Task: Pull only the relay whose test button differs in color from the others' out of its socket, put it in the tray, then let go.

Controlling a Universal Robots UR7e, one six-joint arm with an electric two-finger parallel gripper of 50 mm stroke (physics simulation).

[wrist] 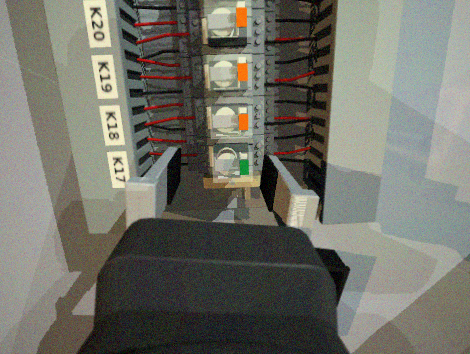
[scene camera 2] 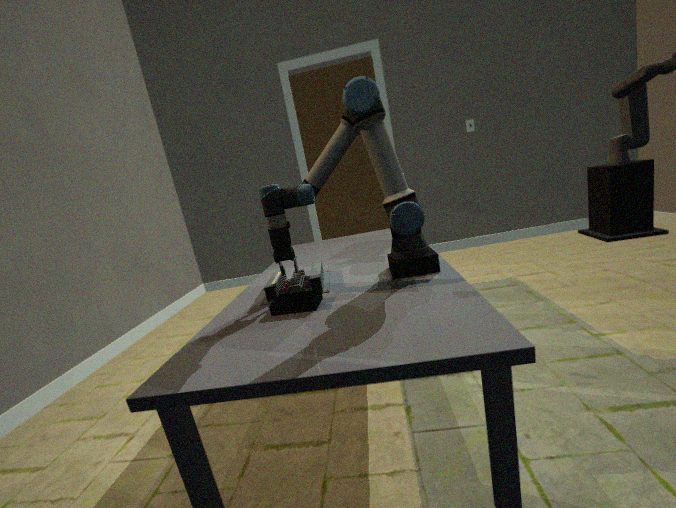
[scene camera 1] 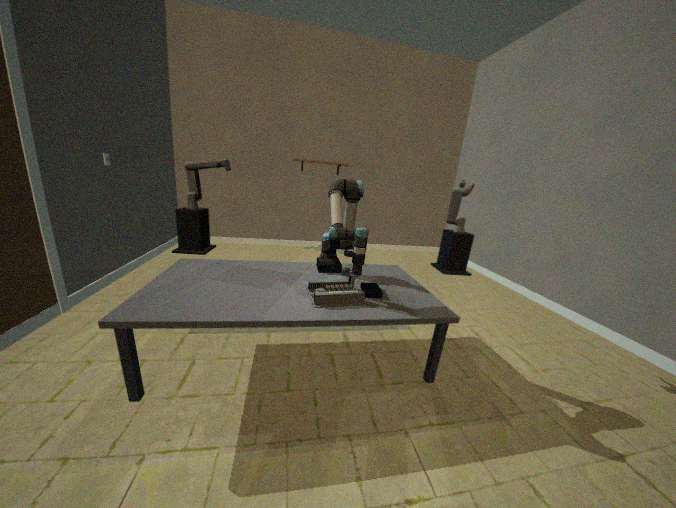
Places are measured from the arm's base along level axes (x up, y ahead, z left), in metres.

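Pixels of known places: gripper, between the fingertips: (wrist: 221, 168) (scene camera 2: 290, 273) (scene camera 1: 351, 282); arm's base, origin of its link: (scene camera 2: 410, 253) (scene camera 1: 328, 261).
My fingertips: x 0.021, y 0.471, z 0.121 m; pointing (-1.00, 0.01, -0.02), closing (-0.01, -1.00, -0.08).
Note:
Ahead of a thing's pixels: the offset from my fingertips to its middle. "pt": to the spot under its first point. Level surfaces: height alone.
The relay with the green test button @[dy -0.008, dx -0.038, dz +0.003 m] (wrist: 231, 164) sits in its socket beside the K17 label @[pt dy +0.070, dx -0.022, dz +0.019 m] (wrist: 118, 170), at the end of the row in the wrist view. Relays with orange buttons sit beside K18 @[dy -0.002, dx -0.038, dz -0.027 m] (wrist: 226, 121), K19 @[dy +0.005, dx -0.038, dz -0.057 m] (wrist: 223, 75) and K20 @[dy +0.011, dx -0.038, dz -0.087 m] (wrist: 221, 22). My gripper (wrist: 221, 168) (scene camera 1: 351, 280) (scene camera 2: 290, 270) is open and points down over this end of the row. Its fingers stand to the left and right of the green-button relay's lower part, with nothing gripped. Fingertip depth is hard to tell. The black tray @[dy -0.057, dx -0.068, dz +0.148 m] (scene camera 1: 373, 290) (scene camera 2: 296, 303) lies past the row's end; the gripper body hides most of it in the wrist view.
Slotted wire ducts @[dy +0.099, dx -0.052, dz -0.078 m] (wrist: 75, 120) @[dy -0.074, dx -0.052, dz -0.114 m] (wrist: 352, 120) flank the row, with red and black wires between. A tan end piece @[pt dy -0.012, dx -0.045, dz +0.024 m] (wrist: 232, 184) adjoins the green-button relay. The panel's pale duct wall (scene camera 1: 338, 298) stands at the front. The table @[dx -0.085 m] (scene camera 1: 218, 305) (scene camera 2: 415, 327) carries everything.

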